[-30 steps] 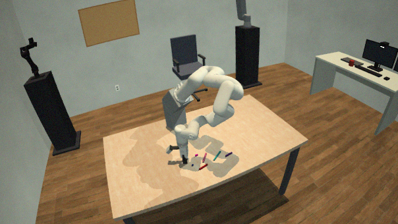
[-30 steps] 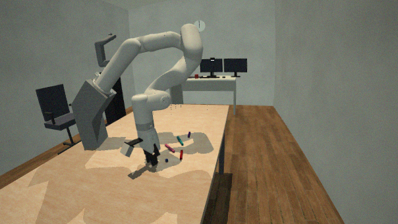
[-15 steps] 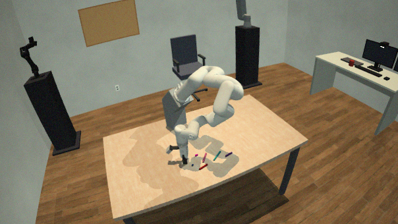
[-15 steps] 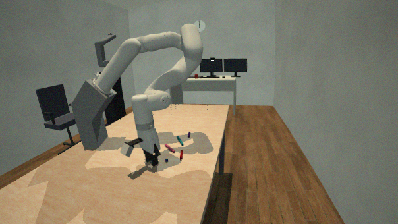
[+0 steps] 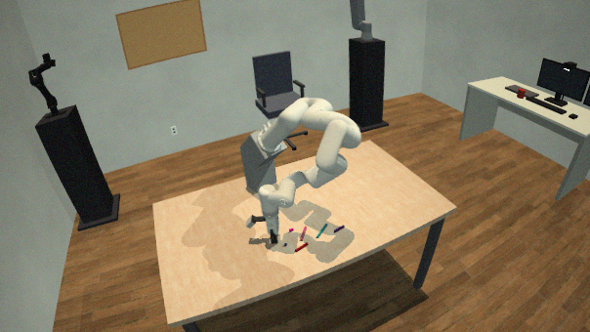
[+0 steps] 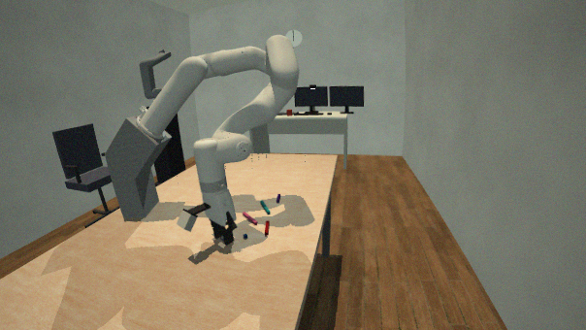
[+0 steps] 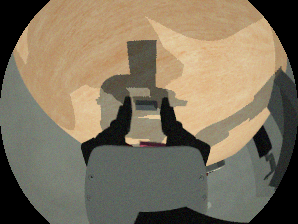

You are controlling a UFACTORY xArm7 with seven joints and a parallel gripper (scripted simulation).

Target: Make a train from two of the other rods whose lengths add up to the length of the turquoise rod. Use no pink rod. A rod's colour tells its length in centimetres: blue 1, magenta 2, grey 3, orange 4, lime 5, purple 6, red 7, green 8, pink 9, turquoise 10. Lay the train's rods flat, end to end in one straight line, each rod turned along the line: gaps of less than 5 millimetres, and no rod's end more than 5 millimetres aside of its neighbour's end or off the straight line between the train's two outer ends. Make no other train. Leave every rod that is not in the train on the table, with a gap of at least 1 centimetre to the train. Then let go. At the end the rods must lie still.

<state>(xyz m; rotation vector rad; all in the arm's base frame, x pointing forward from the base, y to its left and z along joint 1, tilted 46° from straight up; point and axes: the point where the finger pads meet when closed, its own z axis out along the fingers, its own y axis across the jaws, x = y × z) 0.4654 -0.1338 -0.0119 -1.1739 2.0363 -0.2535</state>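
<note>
The grey rod lies 20 mm below my hand. Also, from my hand: pink rod: 30 mm ahead, 140 mm to the left, 20 mm below; tiny blue rod: 60 mm ahead, 30 mm to the left, 20 mm below; magenta rod: 20 mm behind, 90 mm to the left, 20 mm below.
</note>
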